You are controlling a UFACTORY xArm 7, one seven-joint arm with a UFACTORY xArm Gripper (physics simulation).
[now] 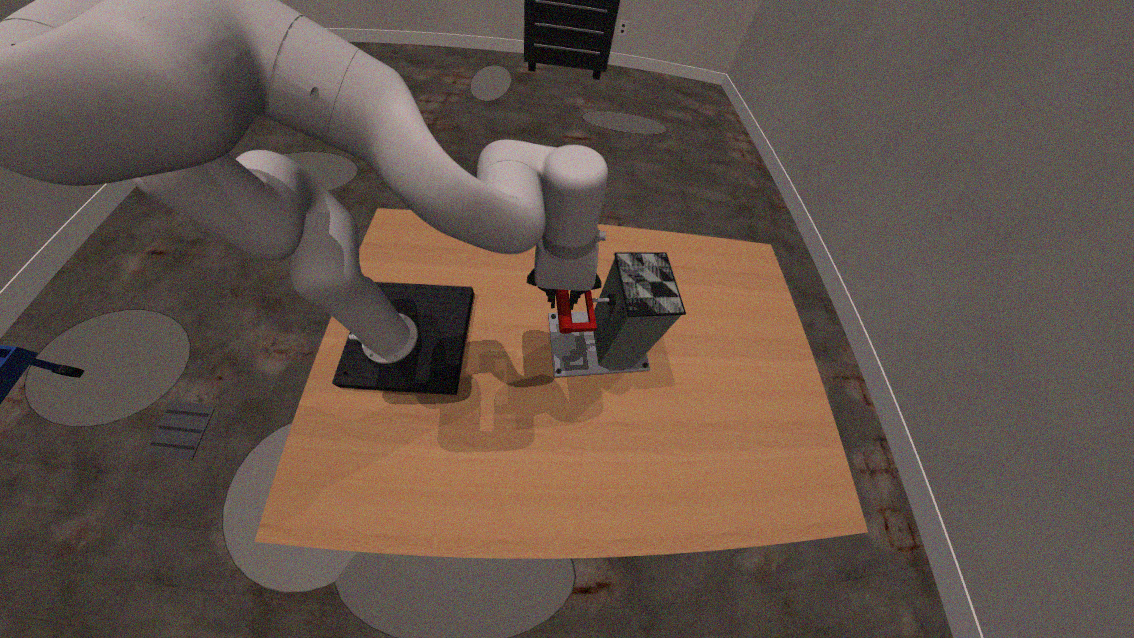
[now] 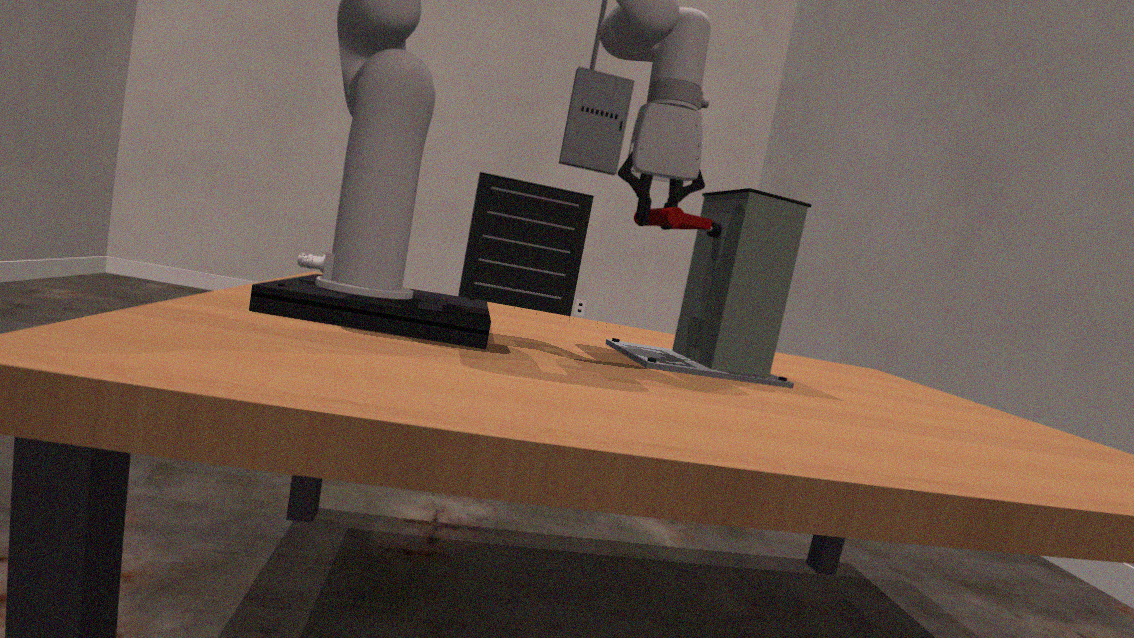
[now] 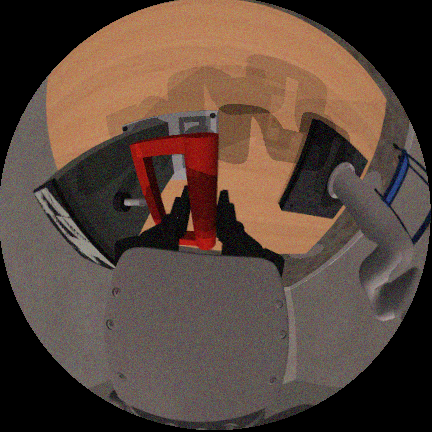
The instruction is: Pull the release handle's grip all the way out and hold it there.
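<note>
The red release handle is a rectangular frame with a thick round grip bar on its outer side. A short pale rod shows between the handle and the grey-green box, so the frame stands a little out from the box face. My gripper points down and is shut on the grip bar, one finger inside the frame and one outside. The rod's far end is hidden in the box.
The box stands upright on a grey metal base plate with dark corner bolts, on the wooden table. The arm's black base block stands across from the handle. A dark drawer cabinet stands beyond the table.
</note>
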